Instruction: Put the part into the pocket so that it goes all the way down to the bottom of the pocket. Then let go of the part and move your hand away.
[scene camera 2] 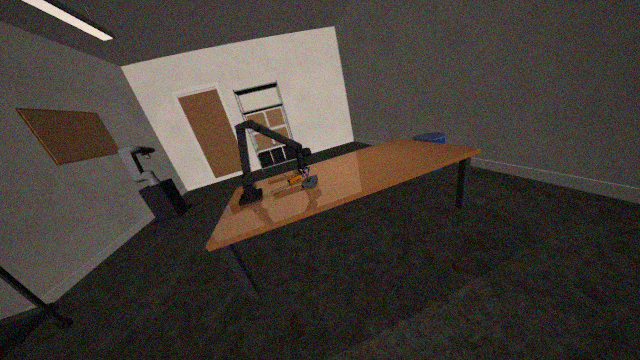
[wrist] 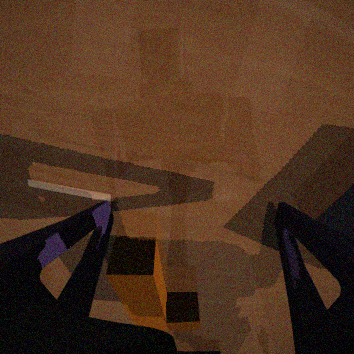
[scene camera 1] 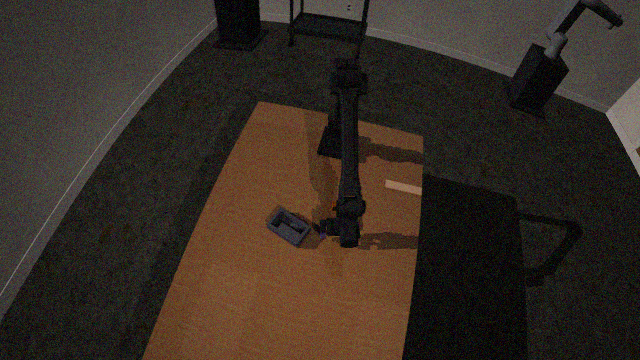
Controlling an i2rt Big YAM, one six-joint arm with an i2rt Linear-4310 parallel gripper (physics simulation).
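Places are measured from the arm's base along level axes (x ahead, y left, z up), in metres.
Pixels of known places: gripper, between the fingertips: (scene camera 2: 305, 175) (wrist: 191, 210) (scene camera 1: 335, 237); arm's base, origin of its link: (scene camera 2: 251, 194) (scene camera 1: 338, 141).
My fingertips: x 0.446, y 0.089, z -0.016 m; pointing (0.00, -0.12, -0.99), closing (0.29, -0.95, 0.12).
Observation:
For each thing: its top centre in the pictures, then the offset to it from my fingertips. Level surfaces: height alone.
- orange part, centre of its top: (wrist: 162, 309) (scene camera 1: 340, 213) (scene camera 2: 294, 177) 0.002 m right, 0.093 m back, 0.017 m up
- grey-blue block with the pocket, centre of its top: (scene camera 1: 288, 225) (scene camera 2: 310, 179) 0.176 m right, 0.012 m ahead, 0.024 m up
- wooden table, height of its surface: 0.012 m down
The orange part (scene camera 1: 334, 205) (scene camera 2: 295, 180) (wrist: 137, 295) lies on the table; in the wrist view it has a stepped shape with dark faces. The grey-blue block with the pocket (scene camera 1: 281, 234) (scene camera 2: 310, 184) stands on the table; its pocket looks empty in scene camera 1. A dark corner of the block (wrist: 342, 215) shows at the wrist view's right edge. My gripper (scene camera 1: 322, 233) (scene camera 2: 306, 172) (wrist: 191, 210) is open and empty, above the table beside the block. In the wrist view the part shows between the spread fingers, nearer the left one. The arm covers most of the part in scene camera 1.
A pale flat strip (scene camera 1: 403, 187) (wrist: 69, 190) lies on the wooden table (scene camera 1: 225, 300) (scene camera 2: 390, 170) near its edge. The arm's base (scene camera 2: 250, 195) stands at one end of the table. A blue bin (scene camera 2: 430, 137) stands beyond the table. Shadows cross the table top.

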